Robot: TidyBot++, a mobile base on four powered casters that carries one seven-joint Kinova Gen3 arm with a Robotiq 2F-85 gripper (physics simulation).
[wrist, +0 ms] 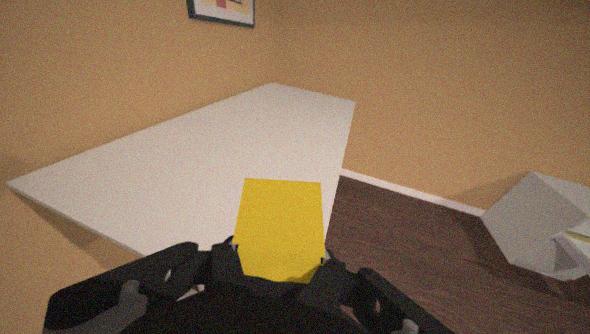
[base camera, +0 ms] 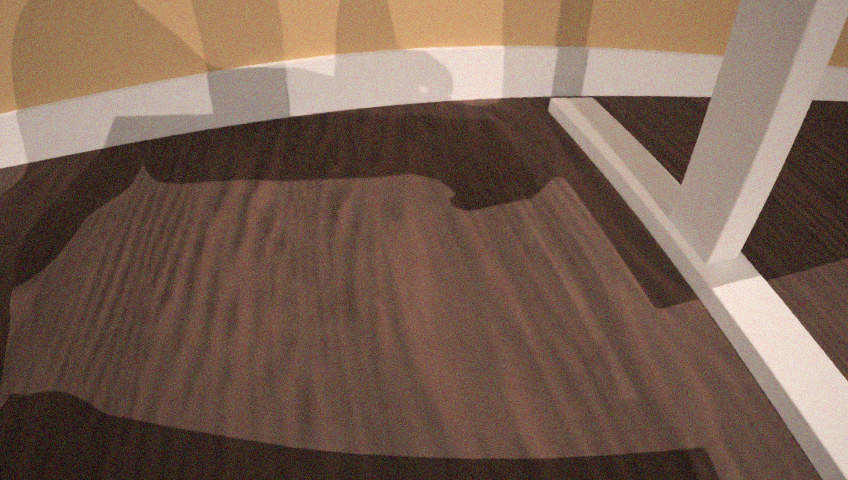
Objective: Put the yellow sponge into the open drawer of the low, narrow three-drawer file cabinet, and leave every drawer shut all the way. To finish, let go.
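Places are measured from the arm's base along level axes (x back, y left, z down), in metres.
Where they show: gripper, fingertip midpoint: (wrist: 279, 248).
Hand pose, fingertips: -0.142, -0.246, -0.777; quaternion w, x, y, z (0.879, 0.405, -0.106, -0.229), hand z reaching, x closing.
Note:
Things, the pixels of their top centre, and the offset from my fingertips, as dx, dy, dz. "pt": a spot on its surface instead. Level surfaces: height alone.
- yellow sponge at its top centre: (wrist: 283, 217) +0.004, +0.008, -0.052
- white table top at its surface level: dz +0.224
- Dark wood floor at its surface level: dz +1.174
- white table leg at a spot on its surface: (base camera: 755, 136) pt -0.315, -0.044, +0.998
The yellow sponge (wrist: 281, 215) is in the wrist view, low in the middle, between the fingers of my gripper (wrist: 279, 248). The gripper is shut on it and holds it up, with the white table top behind it in the view. At the right edge of the wrist view a light grey, box-like thing (wrist: 530, 220) stands on the floor, partly cut off. It looks like the file cabinet, but I cannot tell its drawers apart or how far any is open. Neither the sponge nor the cabinet shows in the base camera view.
The white table top (wrist: 200, 165) reaches across the wrist view, near the orange wall (wrist: 450, 100). Dark wood floor (wrist: 400, 235) (base camera: 357, 297) lies between table and cabinet. A white table leg (base camera: 755, 136) with its long foot bar (base camera: 773, 333) stands at the right of the base view.

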